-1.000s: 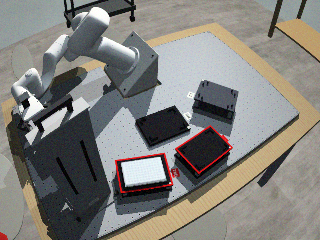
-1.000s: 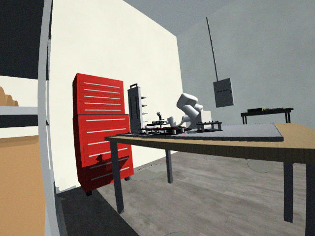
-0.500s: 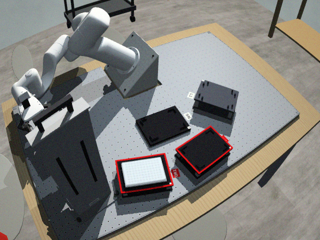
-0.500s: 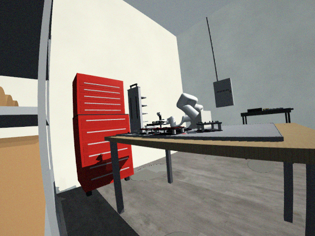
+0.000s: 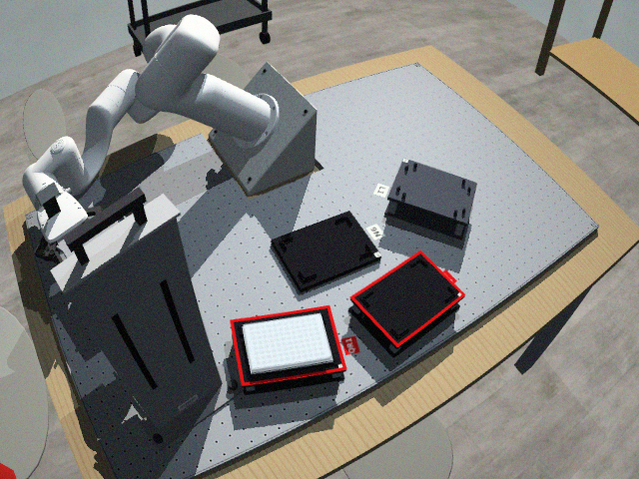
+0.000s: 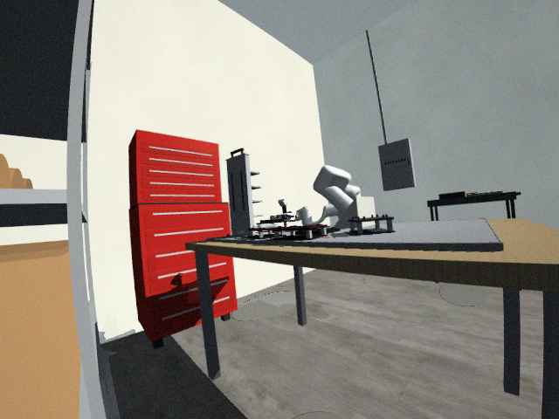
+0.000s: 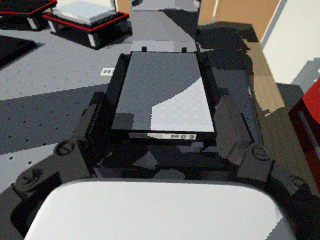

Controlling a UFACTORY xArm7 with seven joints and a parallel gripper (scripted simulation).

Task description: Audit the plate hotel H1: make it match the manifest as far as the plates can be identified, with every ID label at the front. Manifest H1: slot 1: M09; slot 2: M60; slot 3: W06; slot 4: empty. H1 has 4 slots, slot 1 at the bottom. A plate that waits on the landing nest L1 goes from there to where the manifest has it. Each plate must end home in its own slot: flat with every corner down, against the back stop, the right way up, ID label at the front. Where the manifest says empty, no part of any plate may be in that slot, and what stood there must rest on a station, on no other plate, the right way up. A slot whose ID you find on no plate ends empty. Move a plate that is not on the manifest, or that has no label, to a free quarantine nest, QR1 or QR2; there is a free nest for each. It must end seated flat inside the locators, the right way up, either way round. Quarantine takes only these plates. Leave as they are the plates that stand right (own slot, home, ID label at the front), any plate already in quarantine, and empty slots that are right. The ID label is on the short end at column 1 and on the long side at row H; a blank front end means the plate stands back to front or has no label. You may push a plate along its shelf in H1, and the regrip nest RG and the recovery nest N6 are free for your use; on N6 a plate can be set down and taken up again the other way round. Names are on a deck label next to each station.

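My gripper is now 5 cm short of the dark-framed plate, 1 cm to the right of it and 2 cm above it. Round my hand: plate hotel H1 (31 cm ahead, 5 cm to the left, 12 cm above); white well plate (32 cm ahead, 24 cm to the left, 4 cm below); black nest N6 (18 cm ahead, 42 cm to the left, 8 cm below).
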